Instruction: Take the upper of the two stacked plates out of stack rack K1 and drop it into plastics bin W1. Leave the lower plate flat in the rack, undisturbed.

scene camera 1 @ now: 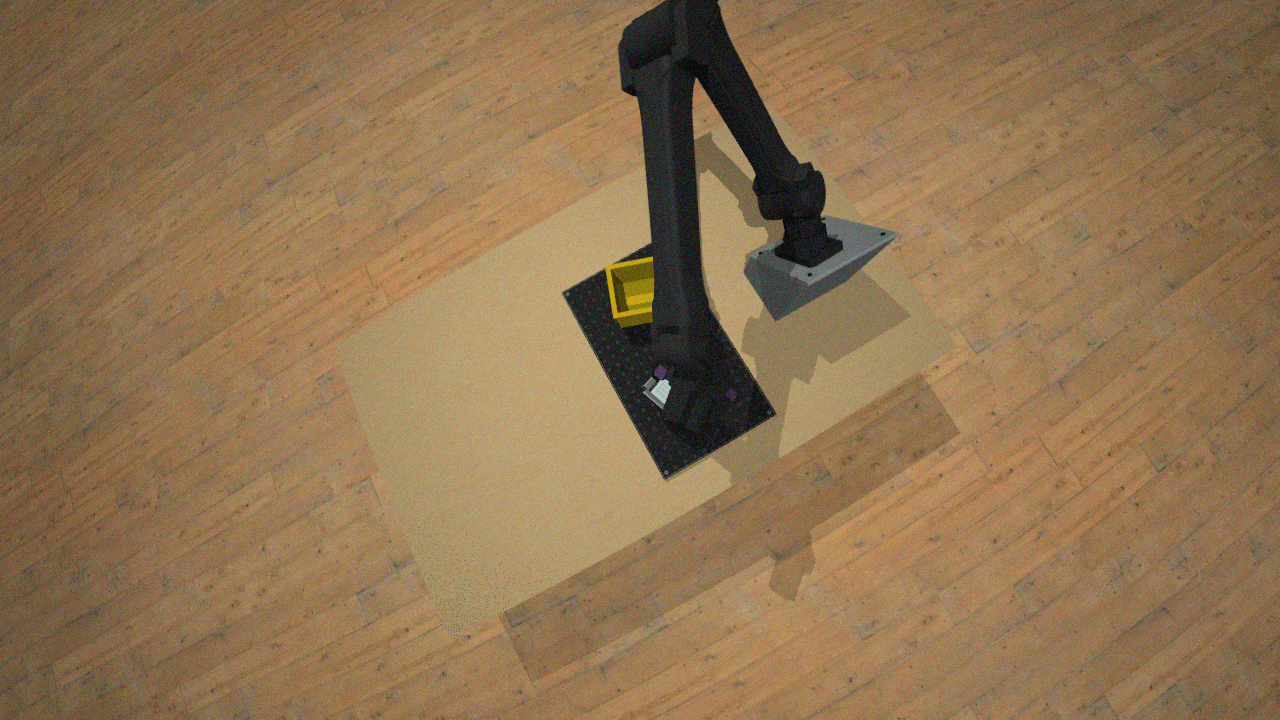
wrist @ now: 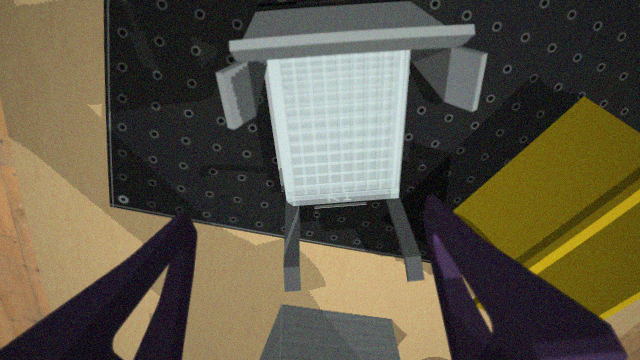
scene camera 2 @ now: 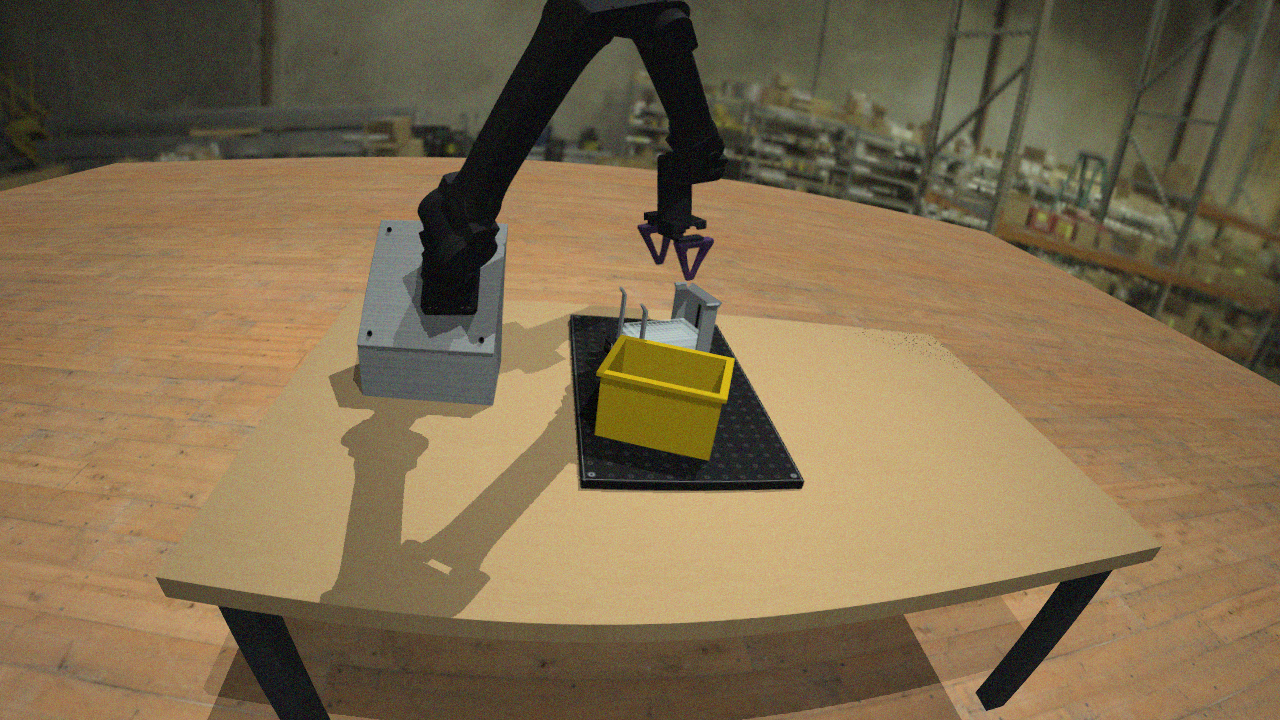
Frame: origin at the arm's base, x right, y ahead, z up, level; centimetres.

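Seen in the pictures: gripper, fingertip midpoint: (wrist: pixel 306 214) (scene camera 2: pixel 673 271); arm's base, link origin: (scene camera 1: pixel 807 252) (scene camera 2: pixel 452 277).
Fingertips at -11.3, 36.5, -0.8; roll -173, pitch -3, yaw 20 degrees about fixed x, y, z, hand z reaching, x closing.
Pixels of each thing's top centre, then the offset from my fingertips to it, as dx, dy, dz. Level surfaces: height alone.
- upper plate, top centre: (wrist: pixel 341 127) (scene camera 2: pixel 665 329) (scene camera 1: pixel 682 383) +2.7, -0.6, -9.8
- stack rack K1, top centre: (wrist: pixel 354 203) (scene camera 2: pixel 667 293) +2.9, -1.3, -3.0
- Plastics bin W1, top centre: (wrist: pixel 610 271) (scene camera 2: pixel 670 364) (scene camera 1: pixel 646 284) +25.2, -5.1, -5.0
- table, surface height: dz -16.3
My gripper (scene camera 1: pixel 696 382) (scene camera 2: pixel 675 270) (wrist: pixel 306 214) is open and empty, with its purple fingers pointing down well above the rack. The upper plate (scene camera 1: pixel 660 392) (scene camera 2: pixel 662 334) (wrist: pixel 340 125), pale and gridded, lies flat in stack rack K1 (scene camera 2: pixel 708 326) (wrist: pixel 350 40). In the wrist view the plate is ahead of the fingertips, between the rack's grey back wall and its two front posts. The lower plate cannot be told apart beneath it. Plastics bin W1 (scene camera 1: pixel 633 319) (scene camera 2: pixel 657 416) (wrist: pixel 550 165) is yellow and stands upright; my arm covers part of it in scene camera 1.
Rack and bin stand on a black perforated board (scene camera 1: pixel 617 358) (scene camera 2: pixel 760 465) (wrist: pixel 165 175) on the table (scene camera 1: pixel 492 402) (scene camera 2: pixel 850 537). The rack has two thin upright posts (wrist: pixel 292 255) (wrist: pixel 407 250). The arm's grey pedestal (scene camera 1: pixel 805 286) (scene camera 2: pixel 429 376) (wrist: pixel 335 335) stands beside the board.
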